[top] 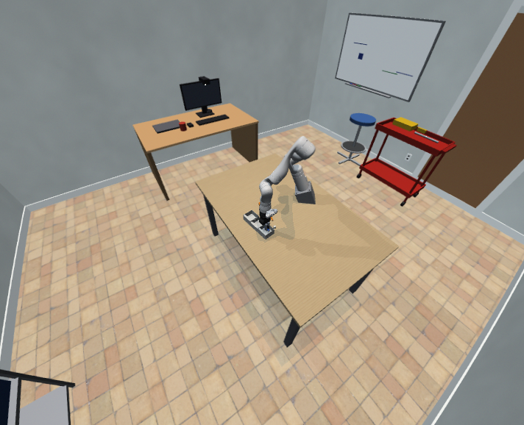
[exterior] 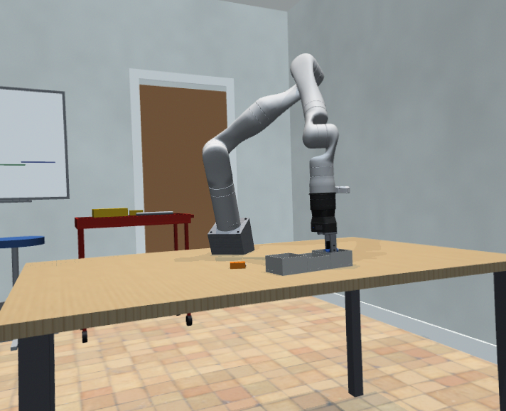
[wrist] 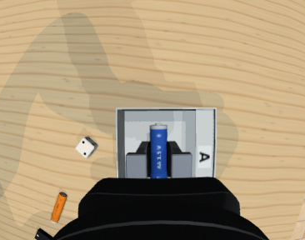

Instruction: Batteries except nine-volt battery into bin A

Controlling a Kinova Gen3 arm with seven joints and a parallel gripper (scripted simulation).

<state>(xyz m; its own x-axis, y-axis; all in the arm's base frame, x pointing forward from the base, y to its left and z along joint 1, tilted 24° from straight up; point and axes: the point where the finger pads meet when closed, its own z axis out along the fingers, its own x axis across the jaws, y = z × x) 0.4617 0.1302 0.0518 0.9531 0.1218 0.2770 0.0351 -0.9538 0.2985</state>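
Now: hand 12 cm past the orange cylindrical battery, 8 cm to the left of it and 5 cm above it. Also, from my hand: white die (7 cm behind, 5 cm below); blue cylindrical battery (1 cm below); bin row (1 cm ahead, 9 cm to the right, 3 cm below).
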